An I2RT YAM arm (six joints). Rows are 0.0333 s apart.
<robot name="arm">
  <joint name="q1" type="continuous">
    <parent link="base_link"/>
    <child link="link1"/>
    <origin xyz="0 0 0.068"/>
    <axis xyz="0 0 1"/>
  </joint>
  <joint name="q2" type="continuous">
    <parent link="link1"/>
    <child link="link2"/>
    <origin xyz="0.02 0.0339 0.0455"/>
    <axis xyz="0 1 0"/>
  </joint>
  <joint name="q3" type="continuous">
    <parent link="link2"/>
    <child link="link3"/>
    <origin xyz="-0.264 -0.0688 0"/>
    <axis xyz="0 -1 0"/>
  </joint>
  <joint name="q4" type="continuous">
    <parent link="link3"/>
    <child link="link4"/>
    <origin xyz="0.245 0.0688 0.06"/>
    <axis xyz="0 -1 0"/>
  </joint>
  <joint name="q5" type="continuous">
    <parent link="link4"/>
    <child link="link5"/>
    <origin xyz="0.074 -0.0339 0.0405"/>
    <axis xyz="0 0 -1"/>
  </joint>
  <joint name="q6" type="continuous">
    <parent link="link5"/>
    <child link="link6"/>
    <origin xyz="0.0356 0 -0.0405"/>
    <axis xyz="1 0 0"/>
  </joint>
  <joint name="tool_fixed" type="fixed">
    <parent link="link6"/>
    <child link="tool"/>
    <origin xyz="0 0 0" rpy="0 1.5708 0"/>
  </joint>
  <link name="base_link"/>
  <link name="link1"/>
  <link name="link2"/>
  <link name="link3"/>
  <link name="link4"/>
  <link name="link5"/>
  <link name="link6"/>
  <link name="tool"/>
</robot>
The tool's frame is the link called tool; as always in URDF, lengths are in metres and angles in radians. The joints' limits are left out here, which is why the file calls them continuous.
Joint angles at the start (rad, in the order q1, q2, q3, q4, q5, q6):
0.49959, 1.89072, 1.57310, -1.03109, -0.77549, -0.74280
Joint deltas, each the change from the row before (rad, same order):
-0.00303, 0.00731, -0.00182, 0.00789, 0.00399, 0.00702
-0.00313, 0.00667, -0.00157, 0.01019, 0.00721, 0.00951
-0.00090, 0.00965, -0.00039, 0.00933, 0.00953, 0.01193
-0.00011, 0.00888, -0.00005, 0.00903, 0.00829, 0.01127
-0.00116, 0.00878, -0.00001, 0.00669, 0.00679, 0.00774
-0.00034, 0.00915, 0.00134, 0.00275, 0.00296, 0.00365
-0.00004, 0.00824, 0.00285, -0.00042, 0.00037, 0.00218
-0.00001, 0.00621, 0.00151, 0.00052, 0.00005, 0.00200
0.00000, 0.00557, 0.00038, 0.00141, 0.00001, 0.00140
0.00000, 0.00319, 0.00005, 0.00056, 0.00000, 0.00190
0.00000, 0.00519, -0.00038, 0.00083, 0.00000, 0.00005
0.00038, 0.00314, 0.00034, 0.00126, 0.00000, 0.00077
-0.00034, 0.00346, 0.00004, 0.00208, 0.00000, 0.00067
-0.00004, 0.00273, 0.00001, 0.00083, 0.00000, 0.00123
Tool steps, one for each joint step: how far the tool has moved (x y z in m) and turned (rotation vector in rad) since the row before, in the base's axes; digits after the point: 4 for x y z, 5 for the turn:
0.0020, -0.0003, -0.0030, -0.00539, 0.00407, -0.00881
0.0022, -0.0004, -0.0028, -0.00708, 0.00147, -0.01139
0.0022, 0.0005, -0.0036, -0.01073, 0.00437, -0.01144
0.0019, 0.0007, -0.0032, -0.00911, 0.00372, -0.00998
0.0019, 0.0003, -0.0032, -0.00820, 0.00393, -0.00821
0.0015, 0.0005, -0.0030, -0.00558, 0.00554, -0.00362
0.0011, 0.0006, -0.0023, -0.00345, 0.00641, -0.00170
0.0008, 0.0004, -0.0019, -0.00238, 0.00499, -0.00147
0.0007, 0.0004, -0.0019, -0.00205, 0.00426, -0.00102
0.0004, 0.0002, -0.0012, -0.00157, 0.00353, -0.00138
0.0005, 0.0003, -0.0020, -0.00224, 0.00421, -0.00004
0.0004, 0.0004, -0.0011, -0.00087, 0.00187, -0.00018
0.0006, 0.0002, -0.0012, -0.00076, 0.00162, -0.00083
0.0003, 0.0002, -0.0010, -0.00113, 0.00248, -0.00093

